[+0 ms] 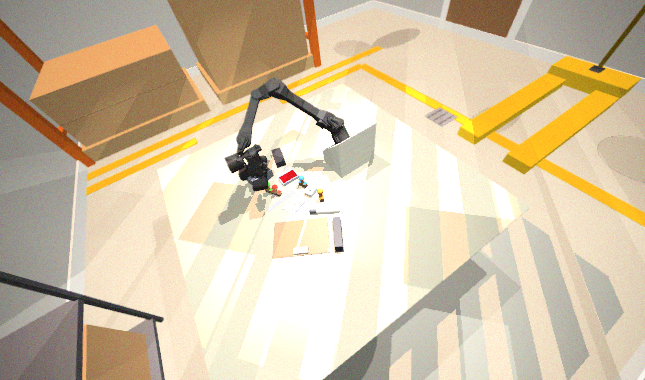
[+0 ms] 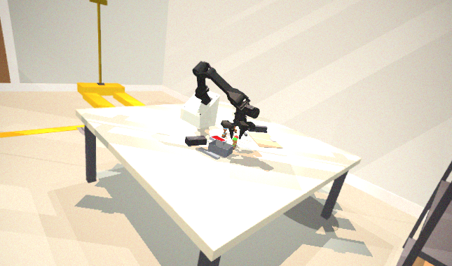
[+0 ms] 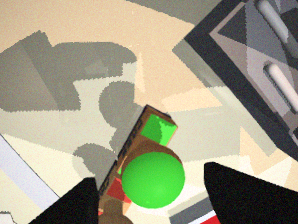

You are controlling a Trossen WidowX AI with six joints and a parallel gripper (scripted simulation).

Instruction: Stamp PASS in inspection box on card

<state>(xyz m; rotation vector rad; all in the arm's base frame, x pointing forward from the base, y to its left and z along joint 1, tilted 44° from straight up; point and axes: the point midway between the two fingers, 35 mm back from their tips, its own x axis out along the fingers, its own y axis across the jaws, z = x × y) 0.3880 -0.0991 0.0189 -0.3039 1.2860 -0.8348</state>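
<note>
Now: gripper tip 4 cm above the green stamp. The rest, counted from my gripper tip: red stamp: 3 cm behind, 4 cm to the left, 4 cm below; grey tray: 11 cm to the right, 5 cm below; red ink pad: 12 cm behind, 2 cm to the right, 5 cm below.
</note>
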